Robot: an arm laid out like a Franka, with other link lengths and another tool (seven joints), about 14 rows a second.
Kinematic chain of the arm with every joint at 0, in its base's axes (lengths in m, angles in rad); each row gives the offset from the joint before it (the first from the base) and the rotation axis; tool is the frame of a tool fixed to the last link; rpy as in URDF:
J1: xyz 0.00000 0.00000 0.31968 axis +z
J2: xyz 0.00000 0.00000 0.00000 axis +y
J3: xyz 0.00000 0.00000 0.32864 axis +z
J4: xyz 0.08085 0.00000 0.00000 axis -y
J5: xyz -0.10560 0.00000 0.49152 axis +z
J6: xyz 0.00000 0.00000 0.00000 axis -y
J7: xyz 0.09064 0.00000 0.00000 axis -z
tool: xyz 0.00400 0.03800 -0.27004 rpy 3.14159 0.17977 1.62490
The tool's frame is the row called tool.
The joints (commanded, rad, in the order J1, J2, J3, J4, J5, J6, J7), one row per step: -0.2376 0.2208 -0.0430 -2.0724 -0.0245 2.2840 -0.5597; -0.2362 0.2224 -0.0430 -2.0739 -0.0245 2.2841 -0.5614; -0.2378 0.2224 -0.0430 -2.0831 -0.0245 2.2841 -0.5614; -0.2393 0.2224 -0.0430 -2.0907 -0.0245 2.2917 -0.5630; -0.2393 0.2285 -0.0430 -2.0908 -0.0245 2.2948 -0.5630; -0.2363 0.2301 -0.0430 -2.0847 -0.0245 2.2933 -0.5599; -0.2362 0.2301 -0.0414 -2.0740 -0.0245 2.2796 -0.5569; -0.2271 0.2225 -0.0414 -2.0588 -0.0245 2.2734 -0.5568; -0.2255 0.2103 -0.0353 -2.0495 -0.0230 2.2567 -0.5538; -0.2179 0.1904 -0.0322 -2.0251 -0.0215 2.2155 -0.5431; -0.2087 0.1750 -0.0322 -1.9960 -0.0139 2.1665 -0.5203; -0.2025 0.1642 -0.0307 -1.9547 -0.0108 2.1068 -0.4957; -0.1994 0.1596 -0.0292 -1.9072 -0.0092 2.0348 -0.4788
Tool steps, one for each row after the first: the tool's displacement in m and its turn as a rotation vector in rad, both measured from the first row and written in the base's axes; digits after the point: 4 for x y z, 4 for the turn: -0.0009 0.0012 -0.0018 0.0008 0.0029 0.0031; -0.0058 0.0014 -0.0065 0.0033 0.0118 0.0014; -0.0079 0.0010 -0.0098 0.0035 0.0118 0.0016; -0.0085 0.0011 -0.0136 0.0042 0.0148 0.0017; -0.0055 0.0024 -0.0117 0.0032 0.0119 0.0016; -0.0033 0.0030 -0.0072 0.0040 0.0147 0.0000; 0.0056 0.0068 0.0051 -0.0003 -0.0013 0.0090; 0.0095 0.0116 0.0168 0.0010 -0.0067 0.0122; 0.0160 0.0178 0.0400 0.0019 -0.0104 0.0104; 0.0214 0.0246 0.0625 0.0087 -0.0081 -0.0085; 0.0273 0.0295 0.0879 0.0128 -0.0017 -0.0278; 0.0297 0.0327 0.1121 0.0181 0.0172 -0.0418
